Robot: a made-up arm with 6 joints.
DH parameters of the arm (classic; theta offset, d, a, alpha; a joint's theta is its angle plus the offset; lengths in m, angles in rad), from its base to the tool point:
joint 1: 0 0.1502 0 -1.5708
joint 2: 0.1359 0 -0.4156 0
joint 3: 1.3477 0 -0.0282 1.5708
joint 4: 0 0.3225 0 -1.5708
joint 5: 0 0 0 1.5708
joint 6: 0 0.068 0 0
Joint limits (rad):
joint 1: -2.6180..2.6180
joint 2: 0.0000..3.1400
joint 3: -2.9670..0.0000
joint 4: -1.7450..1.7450
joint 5: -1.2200..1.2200
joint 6: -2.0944..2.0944
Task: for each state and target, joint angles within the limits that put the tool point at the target. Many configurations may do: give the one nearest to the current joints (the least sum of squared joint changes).
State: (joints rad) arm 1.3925 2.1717 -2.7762 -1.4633 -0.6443 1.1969
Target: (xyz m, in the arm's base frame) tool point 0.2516 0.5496 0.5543
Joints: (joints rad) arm 1.0577 2.0474 -2.0594 -1.5800 -0.8386 1.1969
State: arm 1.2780 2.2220 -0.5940 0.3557 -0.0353 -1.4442
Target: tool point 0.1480 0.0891 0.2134
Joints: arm 0.5511 1.4391 -0.1505 0.3749 -0.0637 -1.4442
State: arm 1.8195 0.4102 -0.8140 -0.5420 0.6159 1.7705
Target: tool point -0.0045 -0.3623 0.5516
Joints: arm 1.4614 0.0000 -1.4058 -0.5901 1.1860 1.7705
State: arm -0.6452 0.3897 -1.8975 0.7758 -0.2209 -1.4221
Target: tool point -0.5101 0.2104 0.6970
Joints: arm -0.4124 0.3830 -2.2736 0.7664 -0.2503 -1.4221
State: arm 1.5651 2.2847 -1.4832 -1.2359 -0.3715 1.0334
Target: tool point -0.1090 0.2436 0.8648
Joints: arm 1.8920 1.4875 -2.1879 -1.1949 -0.4327 1.0334
